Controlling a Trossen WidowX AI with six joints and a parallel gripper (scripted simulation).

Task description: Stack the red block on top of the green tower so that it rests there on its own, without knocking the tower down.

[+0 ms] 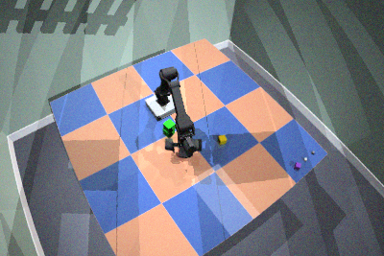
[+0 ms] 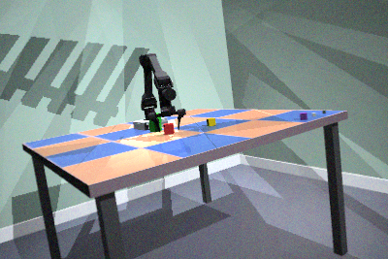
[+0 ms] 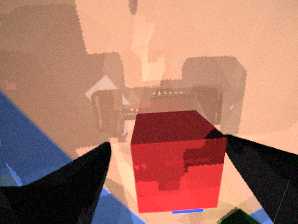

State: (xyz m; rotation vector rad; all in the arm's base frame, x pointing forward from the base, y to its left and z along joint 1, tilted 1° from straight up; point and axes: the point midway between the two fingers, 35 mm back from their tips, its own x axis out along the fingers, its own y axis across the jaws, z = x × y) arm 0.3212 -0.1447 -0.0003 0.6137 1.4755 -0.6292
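Now: gripper tip 4 cm past the blue block and 2 cm to the right of it. Round my gripper tip: yellow block (9 cm ahead, 21 cm to the left, 1 cm above); purple block (52 cm ahead, 39 cm to the left); red block (1 cm above).
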